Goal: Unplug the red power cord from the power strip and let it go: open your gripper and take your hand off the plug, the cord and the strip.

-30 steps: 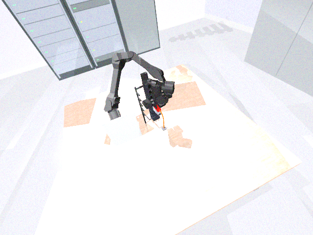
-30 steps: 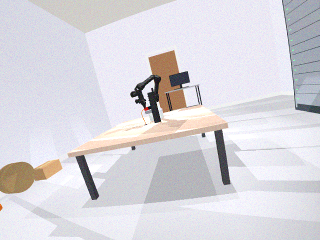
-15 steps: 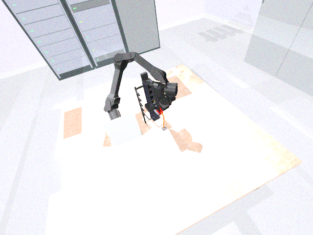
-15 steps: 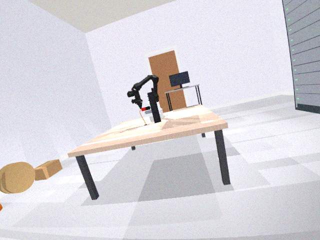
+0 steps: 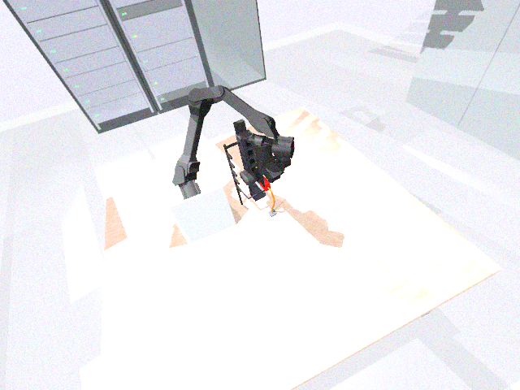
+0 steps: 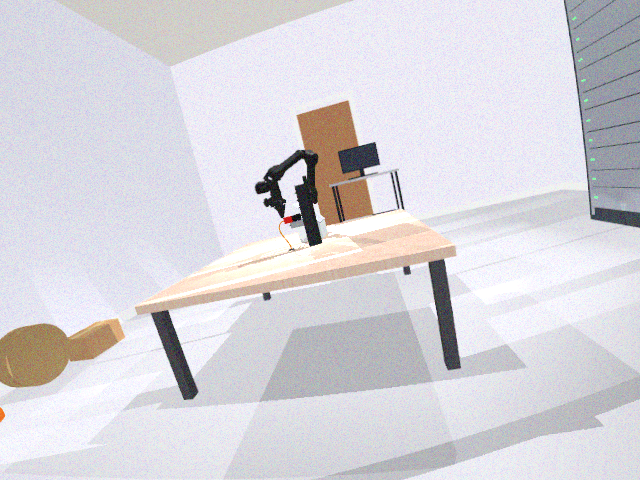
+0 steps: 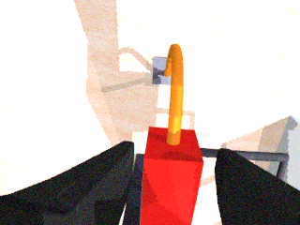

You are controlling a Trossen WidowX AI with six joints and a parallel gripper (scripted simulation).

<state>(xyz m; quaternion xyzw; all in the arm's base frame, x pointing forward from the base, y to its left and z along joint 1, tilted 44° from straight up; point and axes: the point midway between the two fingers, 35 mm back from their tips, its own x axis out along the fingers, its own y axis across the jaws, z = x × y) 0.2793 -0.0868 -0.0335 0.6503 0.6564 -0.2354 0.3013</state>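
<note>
Now: the red plug 10 mm behind my gripper tip, 40 mm to the left of it and 10 mm below it.
</note>
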